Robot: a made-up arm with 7 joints.
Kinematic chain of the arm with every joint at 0, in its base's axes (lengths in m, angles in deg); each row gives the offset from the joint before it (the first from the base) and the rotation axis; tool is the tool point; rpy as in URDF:
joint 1: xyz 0 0 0.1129 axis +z
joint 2: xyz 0 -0.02 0.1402 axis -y
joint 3: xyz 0 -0.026 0.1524 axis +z
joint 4: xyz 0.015 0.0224 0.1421 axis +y
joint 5: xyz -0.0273 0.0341 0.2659 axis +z
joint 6: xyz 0 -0.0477 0.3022 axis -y
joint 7: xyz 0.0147 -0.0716 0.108 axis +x
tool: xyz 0 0 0 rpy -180 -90 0
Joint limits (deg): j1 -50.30..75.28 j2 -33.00..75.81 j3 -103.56..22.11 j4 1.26..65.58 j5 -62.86..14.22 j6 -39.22..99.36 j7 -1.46..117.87
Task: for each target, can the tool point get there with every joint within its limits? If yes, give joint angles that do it. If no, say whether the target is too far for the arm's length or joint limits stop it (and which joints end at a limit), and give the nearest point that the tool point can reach.
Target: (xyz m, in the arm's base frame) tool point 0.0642 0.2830 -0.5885
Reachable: no: joint limits stop it (at a limit: joint 1, joint 2, joint 4, joint 5, joint 6) | nearest point 0.1981 0.7708 0.3181 | short by 1.038 m
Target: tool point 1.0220 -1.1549 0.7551
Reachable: no: too far | nearest point 0.5685 -0.6424 0.6232 | short by 0.697 m
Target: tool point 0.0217 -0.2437 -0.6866
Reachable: no: joint limits stop it (at a limit: joint 2, joint 3, joint 4, joint 6) | nearest point 0.0747 -0.8387 0.1751 | short by 1.049 m
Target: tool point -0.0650 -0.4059 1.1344
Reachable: yes | joints 61.56 31.14 -15.56 18.96 -9.22 33.51 40.64
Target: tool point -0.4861 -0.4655 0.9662
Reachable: yes | joints 33.28 49.00 -15.45 16.72 -21.76 19.64 18.49
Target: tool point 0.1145 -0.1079 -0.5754
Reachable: no: joint limits stop it (at a limit: joint 1, joint 2, joint 3, joint 4, joint 6) | nearest point 0.4730 -0.6938 0.1773 | short by 1.019 m
